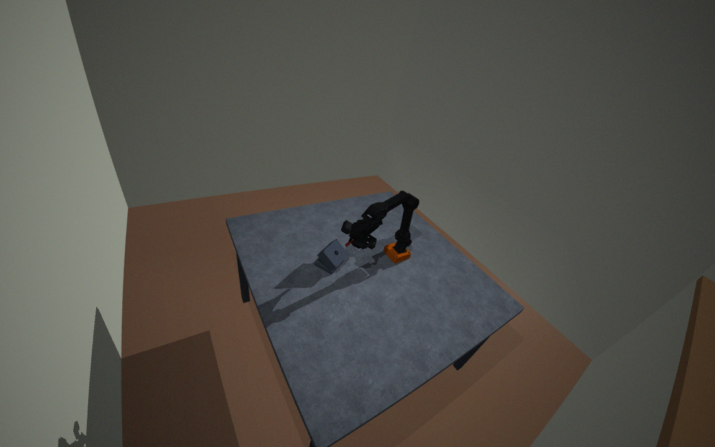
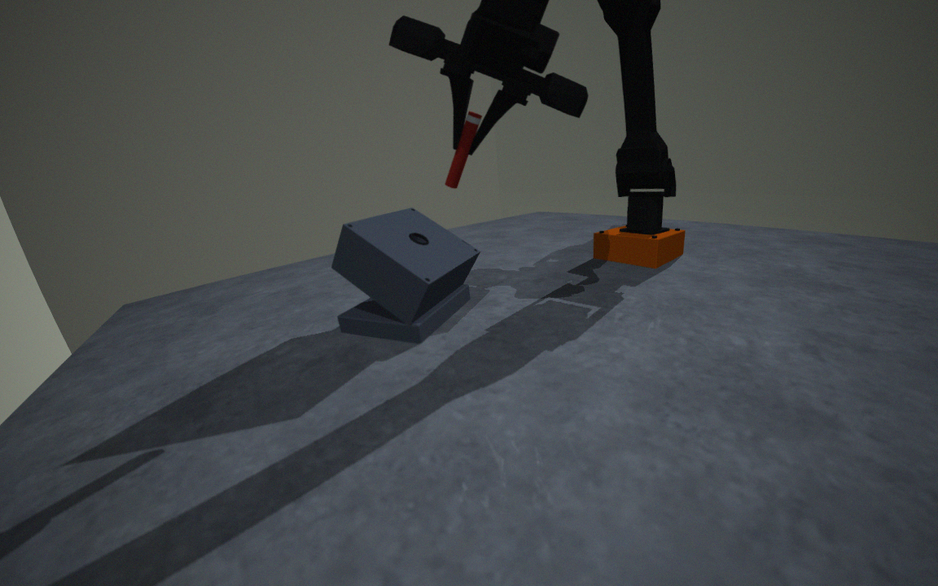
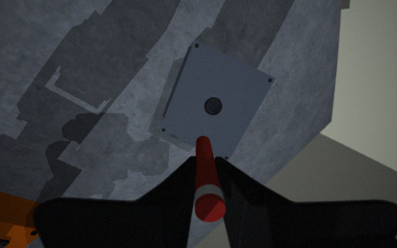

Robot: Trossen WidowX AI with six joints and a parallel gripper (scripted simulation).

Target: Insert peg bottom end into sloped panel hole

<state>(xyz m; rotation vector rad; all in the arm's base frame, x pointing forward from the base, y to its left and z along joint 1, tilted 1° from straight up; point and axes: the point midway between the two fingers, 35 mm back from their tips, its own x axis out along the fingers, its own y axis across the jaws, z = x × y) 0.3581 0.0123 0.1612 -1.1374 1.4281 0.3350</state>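
My gripper tip is now 6 cm short of the dark grey sloped panel, 4 cm to the left of it and 11 cm above it. From my gripper tip the other things lie so: red round peg: 1 cm to the left, 2 cm above.
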